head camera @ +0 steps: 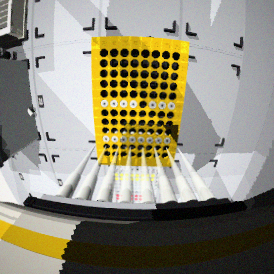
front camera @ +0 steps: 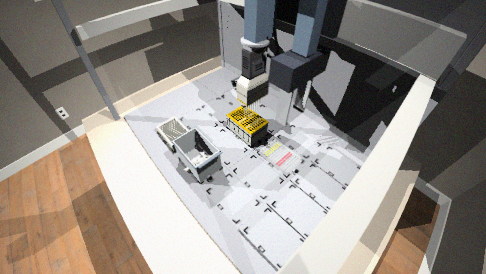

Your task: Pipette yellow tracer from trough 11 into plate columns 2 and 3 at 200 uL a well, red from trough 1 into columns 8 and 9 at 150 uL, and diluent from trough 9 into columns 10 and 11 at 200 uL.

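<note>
The pipetting head (front camera: 252, 91) is raised over the yellow tip rack (front camera: 246, 118) (head camera: 96, 75). Eight white tips (head camera: 126, 185) hang from it, with no coloured liquid visible in them. The rack shows one row of seven white tip collars with a gap, and another row of white collars nearer the head. The clear plate (front camera: 296, 153) (head camera: 136, 186) lies beside the rack, with yellow wells (front camera: 272, 149) and red wells (front camera: 284, 159); the head camera view is partly blocked by the tips. The ribbed trough reservoir (front camera: 171, 129) stands at the left; its liquids cannot be made out. The parked plate gripper (front camera: 294, 115) hangs beside the head, fingers apart and empty.
An open grey bin (front camera: 218, 153) with loose white tips inside stands between the reservoir and the front of the deck. Pale walls (front camera: 360, 175) edge the deck. Black corner marks cover the deck around the labware.
</note>
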